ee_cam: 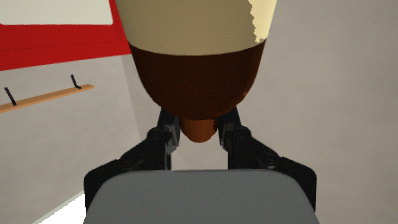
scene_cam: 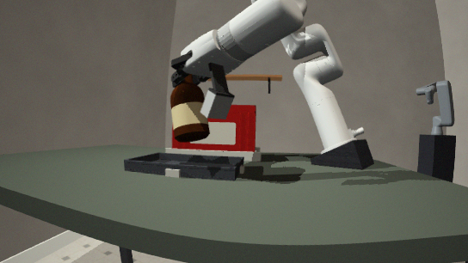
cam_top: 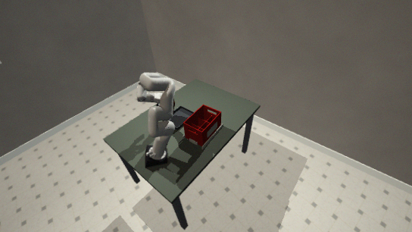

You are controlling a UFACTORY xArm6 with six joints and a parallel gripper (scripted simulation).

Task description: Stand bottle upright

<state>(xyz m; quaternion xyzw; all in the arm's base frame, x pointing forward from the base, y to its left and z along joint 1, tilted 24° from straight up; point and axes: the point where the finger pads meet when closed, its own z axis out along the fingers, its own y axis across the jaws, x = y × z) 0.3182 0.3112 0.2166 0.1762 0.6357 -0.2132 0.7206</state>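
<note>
Now: hand 10 mm past the brown bottle, 10 mm to the right of it and 50 mm above it. Round my hand: dark tray 10 mm ahead, 50 mm to the right, 190 mm below; crate 20 mm ahead, 350 mm to the right, 120 mm below.
</note>
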